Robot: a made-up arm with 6 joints. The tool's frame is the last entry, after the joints.
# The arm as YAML. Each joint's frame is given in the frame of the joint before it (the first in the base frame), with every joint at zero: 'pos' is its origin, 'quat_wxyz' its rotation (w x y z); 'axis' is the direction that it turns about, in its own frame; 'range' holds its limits. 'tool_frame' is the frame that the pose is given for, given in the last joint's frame.
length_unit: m
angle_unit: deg
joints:
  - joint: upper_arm
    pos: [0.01, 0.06, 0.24]
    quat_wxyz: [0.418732, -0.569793, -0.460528, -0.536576]
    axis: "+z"
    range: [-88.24, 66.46]
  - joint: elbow
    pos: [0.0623, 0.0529, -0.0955]
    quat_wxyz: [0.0, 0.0, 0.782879, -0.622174]
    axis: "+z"
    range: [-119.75, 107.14]
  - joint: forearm
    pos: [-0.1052, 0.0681, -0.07]
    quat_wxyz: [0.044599, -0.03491, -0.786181, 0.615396]
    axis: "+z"
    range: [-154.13, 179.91]
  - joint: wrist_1
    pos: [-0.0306, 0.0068, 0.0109]
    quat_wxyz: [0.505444, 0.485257, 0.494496, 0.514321]
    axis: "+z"
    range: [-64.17, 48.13]
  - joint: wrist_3
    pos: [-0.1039, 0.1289, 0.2]
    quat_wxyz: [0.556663, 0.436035, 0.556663, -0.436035]
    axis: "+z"
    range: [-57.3, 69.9]
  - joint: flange
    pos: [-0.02, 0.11, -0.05]
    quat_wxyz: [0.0, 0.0, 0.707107, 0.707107]
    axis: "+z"
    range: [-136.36, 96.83]
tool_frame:
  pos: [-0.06, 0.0, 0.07]
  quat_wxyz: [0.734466, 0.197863, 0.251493, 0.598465]
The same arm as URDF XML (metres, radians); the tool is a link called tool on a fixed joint. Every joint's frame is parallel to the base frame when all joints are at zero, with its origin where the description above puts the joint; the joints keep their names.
<robot name="arm">
  <link name="base_link"/>
  <link name="link1"/>
  <link name="link2"/>
  <link name="link3"/>
  <link name="link4"/>
  <link name="link5"/>
  <link name="link6"/>
  <link name="tool"/>
  <joint name="upper_arm" type="revolute">
    <parent link="base_link"/>
    <child link="link1"/>
    <origin xyz="0.01 0.06 0.24"/>
    <axis xyz="0.225799 0.971397 -0.0735"/>
    <limit lower="-1.5401" upper="1.1599"/>
  </joint>
  <joint name="elbow" type="revolute">
    <parent link="link1"/>
    <child link="link2"/>
    <origin xyz="0.03 -0.1 0.07"/>
    <axis xyz="-1 0 0"/>
    <limit lower="-2.09" upper="1.8699"/>
  </joint>
  <joint name="forearm" type="revolute">
    <parent link="link2"/>
    <child link="link3"/>
    <origin xyz="0.07 -0.06 0.11"/>
    <axis xyz="0.238599 0.970294 0.04"/>
    <limit lower="-2.6901" upper="3.14"/>
  </joint>
  <joint name="wrist_1" type="revolute">
    <parent link="link3"/>
    <child link="link4"/>
    <origin xyz="0.01 0.01 -0.03"/>
    <axis xyz="0 0 1"/>
    <limit lower="-1.12" upper="0.84"/>
  </joint>
  <joint name="wrist_3" type="revolute">
    <parent link="link4"/>
    <child link="link5"/>
    <origin xyz="-0.07 0.15 0.2"/>
    <axis xyz="0 -1 0"/>
    <limit lower="-1.0001" upper="1.22"/>
  </joint>
  <joint name="flange" type="revolute">
    <parent link="link5"/>
    <child link="link6"/>
    <origin xyz="0.11 0.05 0.02"/>
    <axis xyz="1 0 0"/>
    <limit lower="-2.3799" upper="1.69"/>
  </joint>
  <joint name="tool_joint" type="fixed">
    <parent link="link6"/>
    <child link="tool"/>
    <origin xyz="0.07 0 -0.06" rpy="-0.9098 -0.1578 -1.7055"/>
  </joint>
</robot>

